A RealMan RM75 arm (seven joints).
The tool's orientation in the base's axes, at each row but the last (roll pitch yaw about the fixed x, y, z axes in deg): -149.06, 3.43, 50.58; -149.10, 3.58, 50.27; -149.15, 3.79, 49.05; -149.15, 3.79, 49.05; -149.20, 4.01, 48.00; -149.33, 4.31, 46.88; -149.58, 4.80, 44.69
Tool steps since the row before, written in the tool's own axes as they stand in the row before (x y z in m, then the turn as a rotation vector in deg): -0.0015, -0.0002, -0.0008, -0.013, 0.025, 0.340; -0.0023, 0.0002, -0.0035, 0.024, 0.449, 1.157; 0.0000, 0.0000, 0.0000, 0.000, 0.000, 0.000; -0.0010, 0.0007, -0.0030, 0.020, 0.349, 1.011; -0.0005, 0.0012, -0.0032, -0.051, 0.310, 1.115; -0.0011, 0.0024, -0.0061, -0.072, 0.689, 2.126; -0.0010, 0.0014, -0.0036, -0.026, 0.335, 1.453
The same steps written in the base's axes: -0.0007, -0.0013, 0.0009, -0.138, 0.073, -0.303; 0.0002, -0.0029, 0.0030, -0.194, 0.093, -1.222; 0.0000, 0.0000, 0.0000, 0.000, 0.000, 0.000; 0.0011, -0.0020, 0.0023, -0.198, 0.106, -1.046; 0.0017, -0.0020, 0.0022, -0.313, 0.108, -1.110; 0.0032, -0.0041, 0.0041, -0.520, 0.164, -2.168; 0.0016, -0.0027, 0.0025, -0.417, 0.216, -1.415
